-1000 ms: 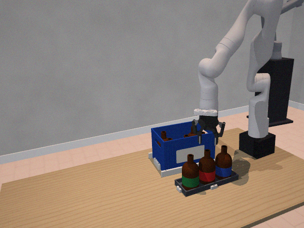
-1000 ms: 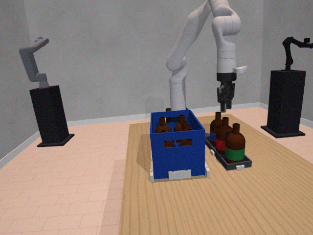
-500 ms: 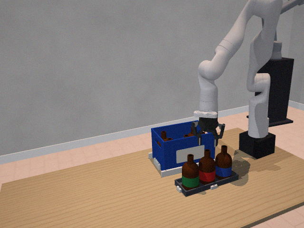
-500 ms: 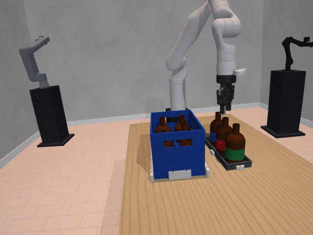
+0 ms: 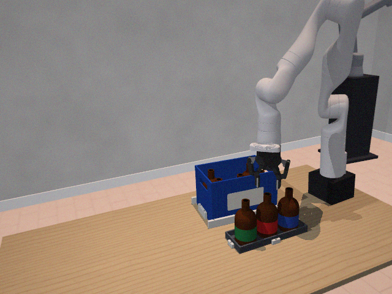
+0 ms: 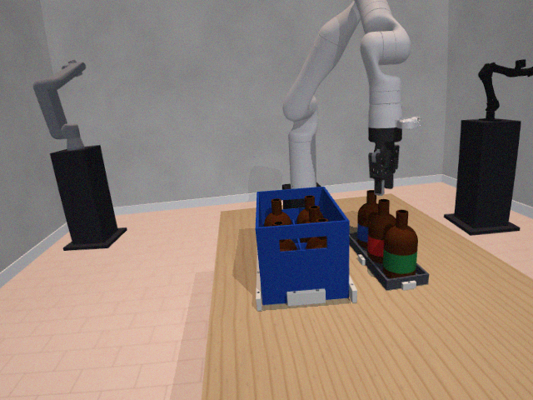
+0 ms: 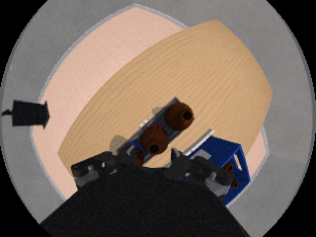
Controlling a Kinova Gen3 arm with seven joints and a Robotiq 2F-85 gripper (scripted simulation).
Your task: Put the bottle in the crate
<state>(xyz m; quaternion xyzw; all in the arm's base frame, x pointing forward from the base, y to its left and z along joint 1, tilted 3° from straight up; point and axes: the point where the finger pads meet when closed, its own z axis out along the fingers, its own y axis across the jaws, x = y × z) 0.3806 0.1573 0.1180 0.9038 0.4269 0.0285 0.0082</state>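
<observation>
The red-banded bottle is 11 cm below my hand. The rest, counted from my hand: dark tray 18 cm below; blue crate 2 cm ahead, 22 cm to the right, 11 cm below.
</observation>
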